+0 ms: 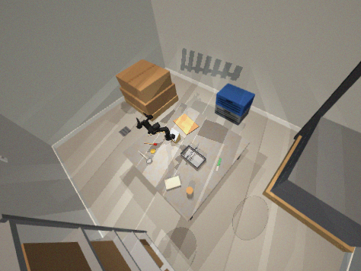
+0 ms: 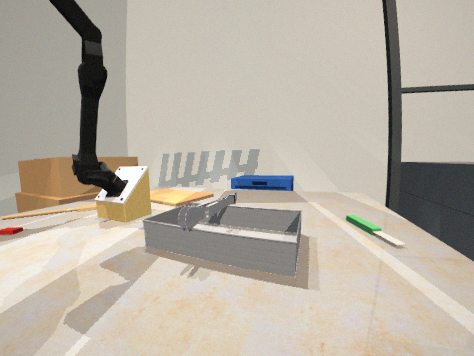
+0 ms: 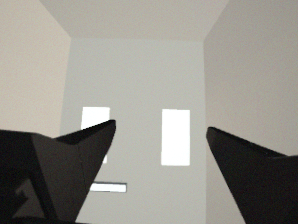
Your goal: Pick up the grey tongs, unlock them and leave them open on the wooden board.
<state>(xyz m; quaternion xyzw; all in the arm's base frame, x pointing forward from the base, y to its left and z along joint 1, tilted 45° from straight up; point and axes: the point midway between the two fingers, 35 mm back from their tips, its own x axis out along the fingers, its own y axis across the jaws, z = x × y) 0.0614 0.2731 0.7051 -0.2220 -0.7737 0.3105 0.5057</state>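
Right now the grey roasting tin is 790 mm below my gripper tip, 400 mm ahead of it and 240 mm to the left of it. From my gripper tip the other things lie so: red brush 820 mm below, 220 mm behind, 60 mm to the left; pale board 810 mm below, 410 mm ahead, 190 mm to the right; wooden board 810 mm below, 630 mm to the left, 40 mm behind.
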